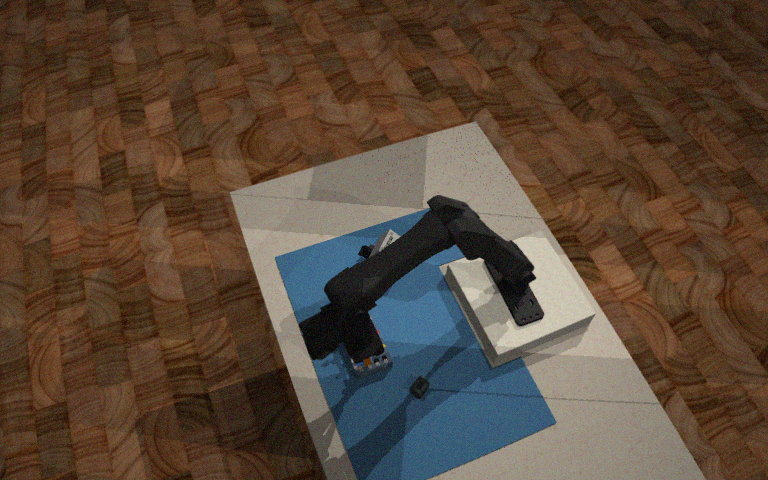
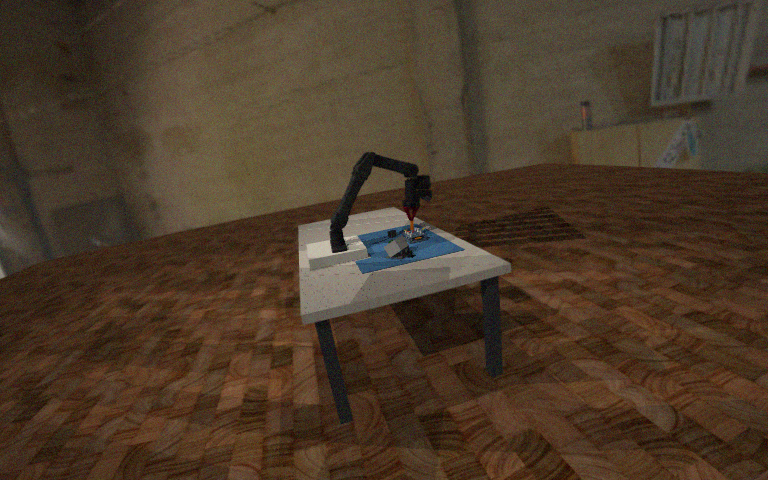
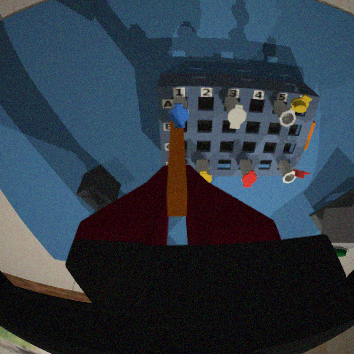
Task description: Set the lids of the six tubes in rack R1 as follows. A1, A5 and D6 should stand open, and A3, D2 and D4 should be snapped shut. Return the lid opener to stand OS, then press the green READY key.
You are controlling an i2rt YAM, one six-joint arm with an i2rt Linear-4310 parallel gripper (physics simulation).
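Places are measured from the arm's base along level axes (x ahead, y left, z up), in metres.
Pixels of known places: gripper, fingertip midpoint: (image 1: 367,353) (image 2: 411,220) (image 3: 176,174); arm's base, origin of the base link: (image 1: 513,288) (image 2: 338,246).
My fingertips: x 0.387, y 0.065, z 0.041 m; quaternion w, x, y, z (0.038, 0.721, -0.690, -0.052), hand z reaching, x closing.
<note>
Ahead of a thing's pixels: the offset from my fingertips to its top centre. "pt": to the spot under its first point. Level surfaces: height alone.
Rack R1 {0.004 m back, 0.053 m right, 0.025 m down} (image 3: 215,114) (image 1: 374,364) (image 2: 416,234) stands on the blue mat {0.086 m down} (image 1: 439,419). My gripper (image 3: 176,174) (image 2: 412,211) hangs over it, shut on the orange lid opener {0.005 m ahead, 0.000 m left, 0.031 m up} (image 3: 176,168) (image 2: 412,223). The opener's tip touches the blue lid {0.017 m ahead, 0.000 m left, 0.038 m down} (image 3: 179,115) of tube A1, which is shut. A3's cream lid {0.019 m ahead, 0.038 m right, 0.038 m down} (image 3: 237,116), D2's yellow lid {0.039 m back, 0.023 m right, 0.038 m down} (image 3: 206,176) and D4's red lid {0.037 m back, 0.061 m right, 0.038 m down} (image 3: 248,179) are shut. Tube A5 {pt 0.019 m ahead, 0.081 m right, 0.045 m down} (image 3: 287,118) stands open with its yellow lid {0.035 m ahead, 0.081 m right, 0.029 m down} (image 3: 300,104) flipped back. Tube D6 {pt 0.038 m back, 0.103 m right, 0.044 m down} (image 3: 289,176) stands open with its red lid {0.024 m back, 0.103 m right, 0.027 m down} (image 3: 301,173) flipped aside.
A small dark stand block {0.092 m back, 0.084 m left, 0.054 m down} (image 3: 98,186) (image 1: 419,387) sits on the mat near the rack. A grey wedge panel {0.145 m back, 0.260 m right, 0.002 m down} (image 3: 333,218) (image 1: 387,240) (image 2: 396,248) carries the green key {0.161 m back, 0.245 m right, 0.011 m down} (image 3: 340,251). The arm's white base block (image 1: 563,305) lies to the right.
</note>
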